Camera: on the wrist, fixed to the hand. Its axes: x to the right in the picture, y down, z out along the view.
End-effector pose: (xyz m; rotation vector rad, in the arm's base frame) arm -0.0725 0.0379 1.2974 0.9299 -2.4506 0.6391
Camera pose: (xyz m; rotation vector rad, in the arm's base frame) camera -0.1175 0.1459 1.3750 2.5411 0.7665 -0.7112
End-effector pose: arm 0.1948 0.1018 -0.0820 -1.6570 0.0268 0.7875
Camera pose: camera 0.2268 -0.0101 -0.1604 -0.1069 -1.9722 -1.4138
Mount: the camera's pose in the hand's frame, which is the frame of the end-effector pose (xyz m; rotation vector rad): 0.0194 0.0831 -0.1114 -0.0852 -0.1873 -3.0408
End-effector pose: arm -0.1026 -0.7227 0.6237 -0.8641 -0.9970 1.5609
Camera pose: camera -0.0372 -0.6943 0.5028 0.9661 -0.9797 -1.0931
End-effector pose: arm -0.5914 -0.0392 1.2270 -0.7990 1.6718 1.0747
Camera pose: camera -0.7111 -0.1088 1.2498 -1.6593 -0.8143 -1.0128
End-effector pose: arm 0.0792 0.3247 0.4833 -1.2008 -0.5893 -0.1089
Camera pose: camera 0.1688 0.2601 0.3967 -0.6749 1.8744 2.3093
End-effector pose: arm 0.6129 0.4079 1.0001 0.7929 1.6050 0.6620
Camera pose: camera 0.5126 0.4744 1.0724 -1.7180 0.8416 -1.4549
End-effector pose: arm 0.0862 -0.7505 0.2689 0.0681 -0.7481 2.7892
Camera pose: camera 0.0486 -0.7600 0.1340 0.6365 -0.0473 -0.1822
